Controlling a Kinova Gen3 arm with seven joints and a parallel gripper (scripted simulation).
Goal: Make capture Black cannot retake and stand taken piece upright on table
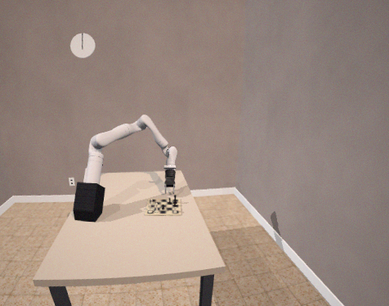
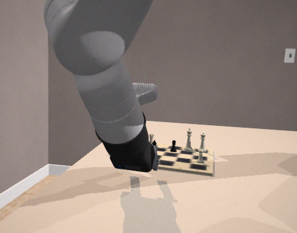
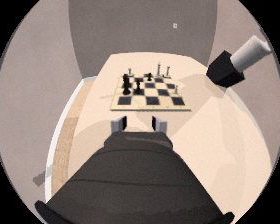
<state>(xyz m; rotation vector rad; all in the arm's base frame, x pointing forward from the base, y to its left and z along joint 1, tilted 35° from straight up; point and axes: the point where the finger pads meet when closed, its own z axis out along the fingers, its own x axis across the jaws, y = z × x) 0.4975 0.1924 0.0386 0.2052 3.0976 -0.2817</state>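
My hand is 90 mm past the white king and 240 mm to the left of it. From my hand the other things lie so: black king: 30 mm ahead, 130 mm to the right; then black bishop: 10 mm behind, 130 mm to the right, 10 mm below; then chessboard: 50 mm behind, 170 mm to the right, 30 mm below.
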